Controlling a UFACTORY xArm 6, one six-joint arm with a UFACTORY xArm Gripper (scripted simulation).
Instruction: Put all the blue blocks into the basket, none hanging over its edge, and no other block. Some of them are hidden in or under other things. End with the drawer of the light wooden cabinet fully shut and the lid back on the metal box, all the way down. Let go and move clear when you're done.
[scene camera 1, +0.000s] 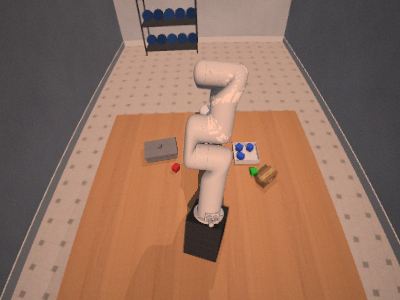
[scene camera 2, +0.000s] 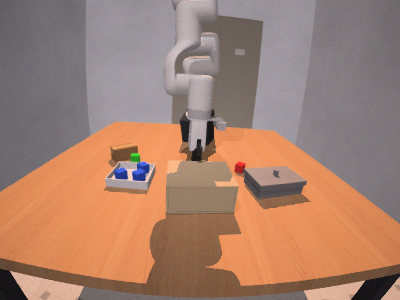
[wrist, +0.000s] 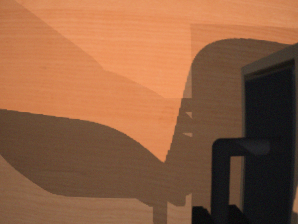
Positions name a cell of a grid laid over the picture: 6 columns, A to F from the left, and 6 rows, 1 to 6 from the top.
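I can see a white basket (scene camera 2: B4), along with a grey lid (scene camera 2: E4) and a light wooden cabinet (scene camera 2: C4). The cabinet is there in the wrist view too (wrist: F5). As for the basket, it's out of frame in the wrist view, and the lid is out of frame in the wrist view as well.
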